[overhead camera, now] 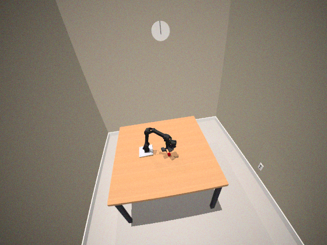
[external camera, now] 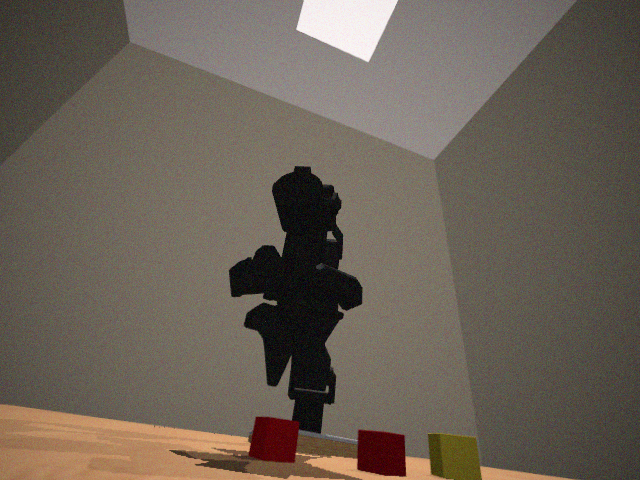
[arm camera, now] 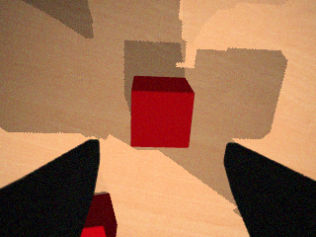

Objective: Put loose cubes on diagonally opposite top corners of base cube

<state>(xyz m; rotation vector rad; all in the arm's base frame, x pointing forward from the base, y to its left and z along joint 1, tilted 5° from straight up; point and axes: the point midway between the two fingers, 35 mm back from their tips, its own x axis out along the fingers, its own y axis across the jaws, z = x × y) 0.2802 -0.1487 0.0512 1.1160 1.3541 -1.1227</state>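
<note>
The yellow cube is 200 mm to the left of my gripper tip, 40 mm below it and 20 mm ahead of it. Also, from my gripper tip: red cube: 100 mm to the left, 50 mm below, 30 mm ahead.
</note>
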